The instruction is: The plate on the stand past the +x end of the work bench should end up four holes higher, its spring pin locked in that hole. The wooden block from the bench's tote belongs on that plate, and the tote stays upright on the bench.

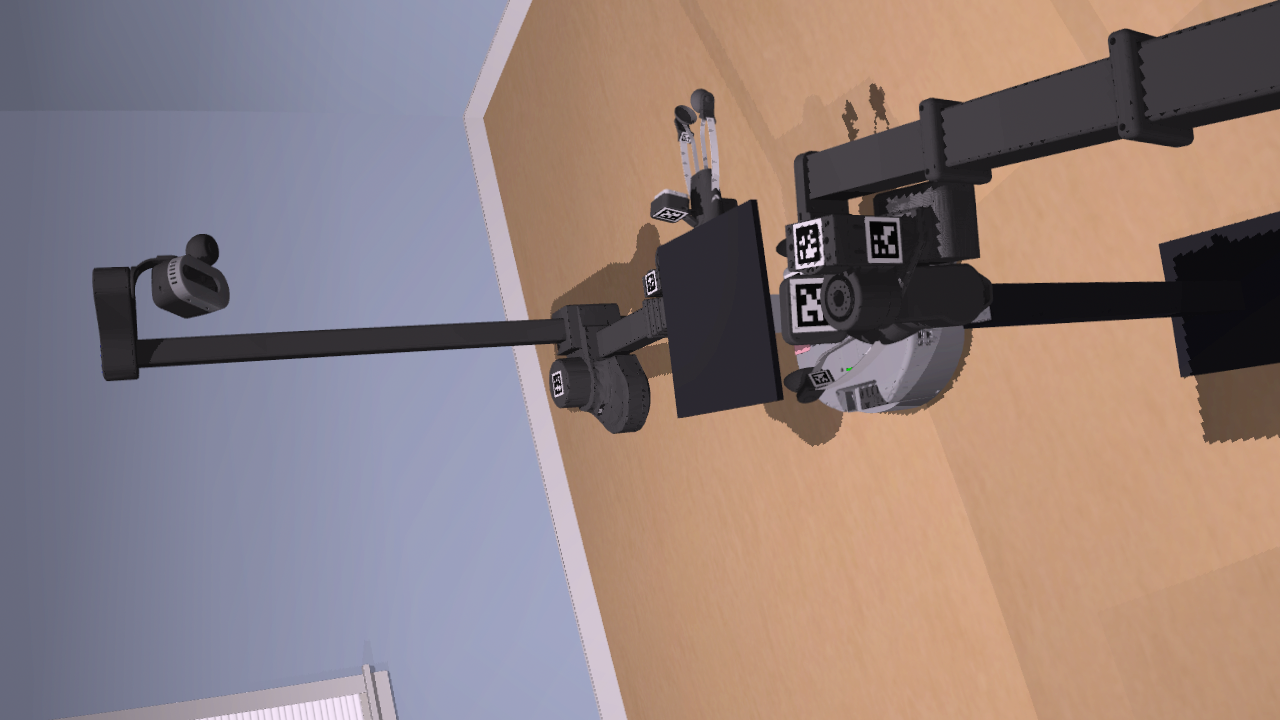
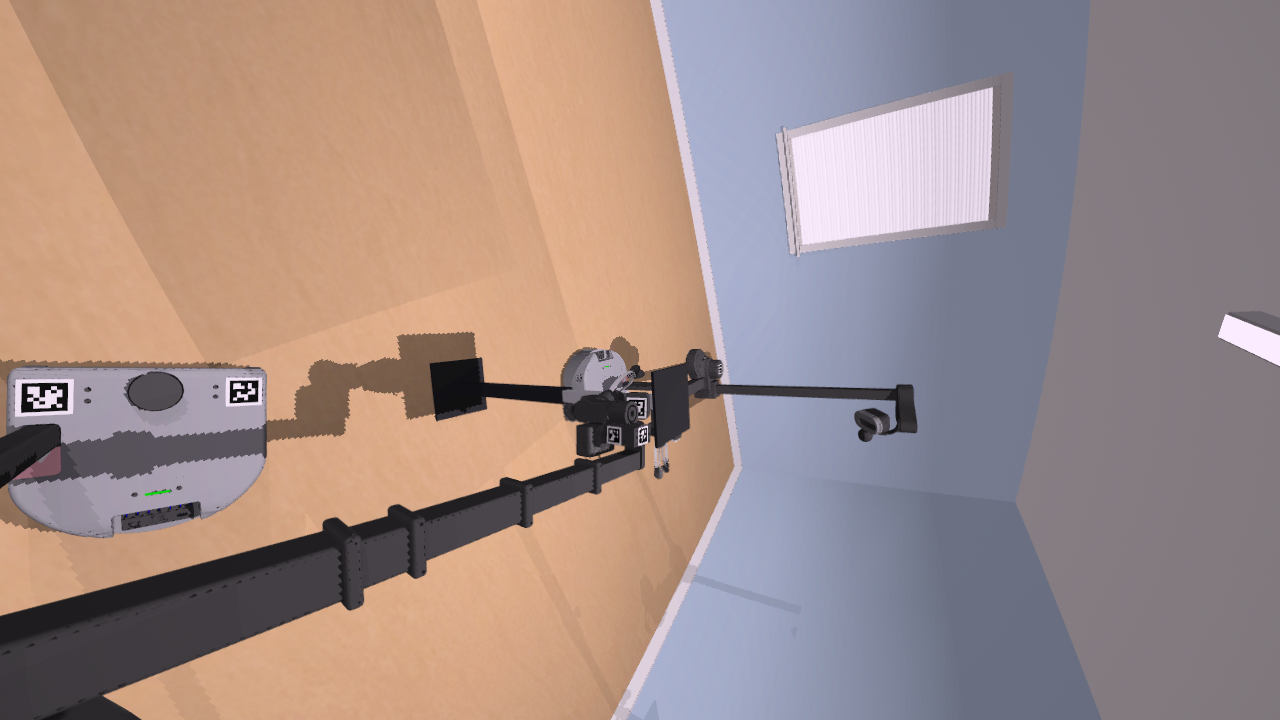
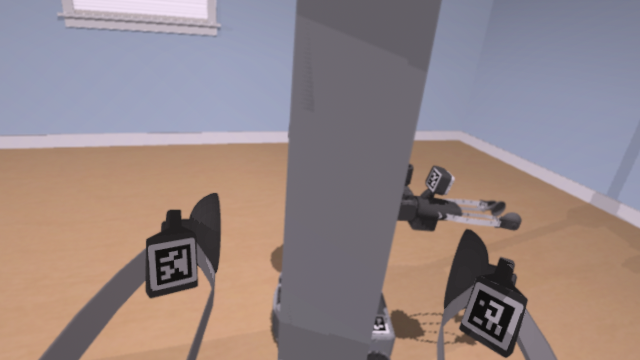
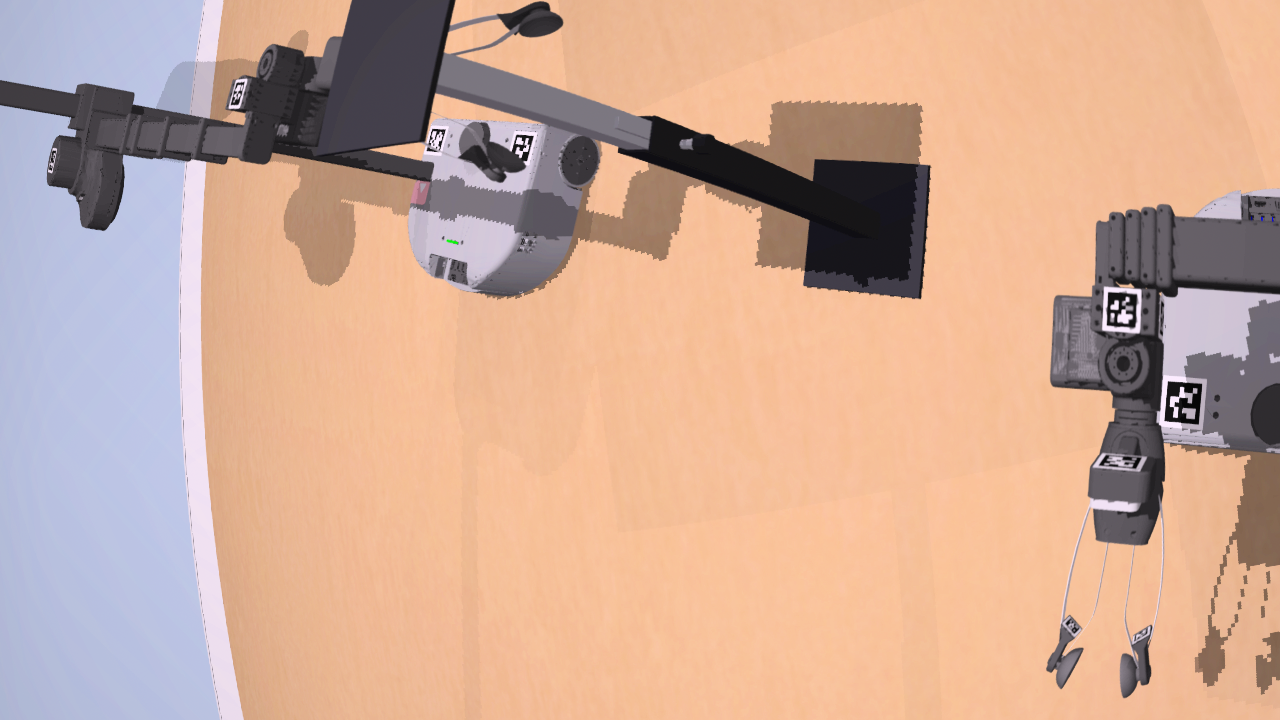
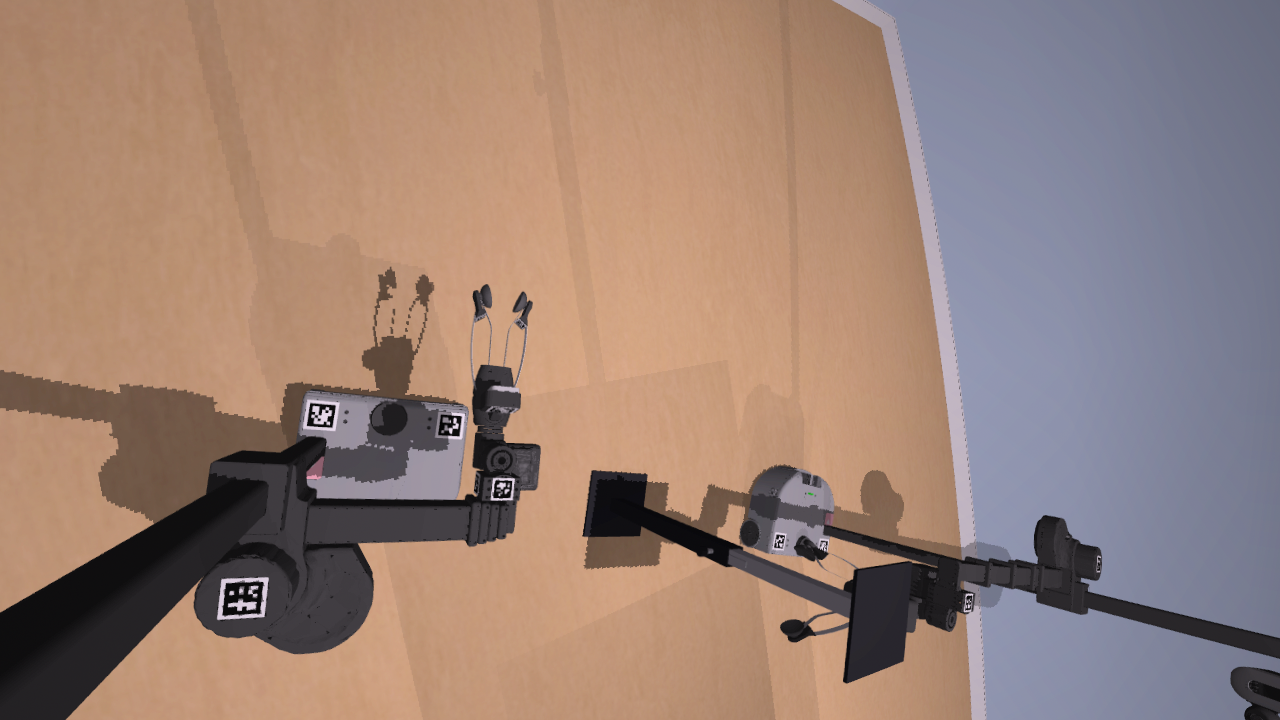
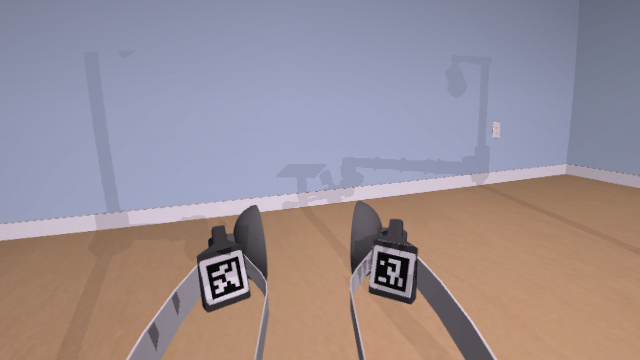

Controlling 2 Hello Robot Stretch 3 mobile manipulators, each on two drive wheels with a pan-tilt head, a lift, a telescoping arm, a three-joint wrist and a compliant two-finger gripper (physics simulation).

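The dark square plate tops a grey inner post that rises from a black sleeve. The small spring pin sticks out near the sleeve's top; its seating cannot be told. The r1 gripper is open below the plate, its fingers apart on either side of the post. The r2 gripper is open and empty, pointing away beside the stand. The bench, tote and wooden block do not show.
The stand's square base is on the floor between the two robots. The r1 arm reaches out toward the stand. Walls stand behind both robots, and a window is in one wall.
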